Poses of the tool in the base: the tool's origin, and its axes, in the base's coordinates. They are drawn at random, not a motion.
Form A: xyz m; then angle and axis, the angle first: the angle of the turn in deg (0 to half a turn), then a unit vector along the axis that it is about.
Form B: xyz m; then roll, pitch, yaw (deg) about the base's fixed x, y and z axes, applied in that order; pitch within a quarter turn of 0, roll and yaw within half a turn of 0. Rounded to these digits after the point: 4 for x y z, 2 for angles.
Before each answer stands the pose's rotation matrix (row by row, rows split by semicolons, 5 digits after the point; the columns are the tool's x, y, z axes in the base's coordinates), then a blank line. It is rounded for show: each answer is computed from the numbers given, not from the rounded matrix.
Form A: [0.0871 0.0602 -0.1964 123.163 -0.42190 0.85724 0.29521]
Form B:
-0.27166 -0.80663 0.52493; -0.31238 0.58981 0.74467; -0.91029 0.03832 -0.41220

[0.0871 0.0602 -0.1964 174.69 65.54 -131.01]
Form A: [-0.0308 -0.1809 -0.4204 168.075 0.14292 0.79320 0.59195]
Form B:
-0.93801 0.10197 0.33128; 0.34660 0.26634 0.89941; 0.00348 0.95847 -0.28517

[-0.0308 -0.1809 -0.4204 106.57 -0.20 159.72]
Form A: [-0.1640 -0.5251 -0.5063 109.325 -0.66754 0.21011 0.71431]
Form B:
0.26215 -0.86074 -0.43636; 0.48739 -0.27217 0.82968; -0.83290 -0.43018 0.34817

[-0.1640 -0.5251 -0.5063 -51.01 56.40 61.73]
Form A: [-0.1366 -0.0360 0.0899 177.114 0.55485 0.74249 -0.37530]
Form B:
-0.38341 0.84231 -0.37882; 0.80452 0.10315 -0.58490; -0.45359 -0.52902 -0.71721

[-0.1366 -0.0360 0.0899 -143.59 26.97 115.48]
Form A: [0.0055 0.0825 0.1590 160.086 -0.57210 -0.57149 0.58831]
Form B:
-0.30518 0.43396 -0.84767; 0.83473 -0.30654 -0.45746; -0.45836 -0.84718 -0.26869

[0.0055 0.0825 0.1590 -107.60 27.28 110.08]
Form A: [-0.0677 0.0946 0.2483 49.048 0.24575 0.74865 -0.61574]
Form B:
0.67624 0.52844 0.51328; -0.40165 0.84855 -0.34444; -0.61756 0.02677 0.78607

[-0.0677 0.0946 0.2483 1.95 38.14 -30.71]
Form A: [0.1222 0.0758 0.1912 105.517 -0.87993 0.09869 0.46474]
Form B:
0.71389 -0.55787 -0.42325; 0.33773 -0.25518 0.90599; -0.61343 -0.78972 0.00624

[0.1222 0.0758 0.1912 -89.55 37.84 25.32]
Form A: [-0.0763 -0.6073 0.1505 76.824 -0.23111 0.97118 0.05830]
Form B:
0.26918 -0.23005 0.93521; -0.11652 0.95614 0.26874; -0.95602 -0.18131 0.23057

[-0.0763 -0.6073 0.1505 -38.18 72.94 -23.41]
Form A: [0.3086 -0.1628 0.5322 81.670 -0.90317 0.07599 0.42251]
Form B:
0.84241 -0.47674 -0.25112; 0.35936 0.14981 0.92109; -0.40150 -0.86618 0.29753

[0.3086 -0.1628 0.5322 -71.04 23.67 23.10]
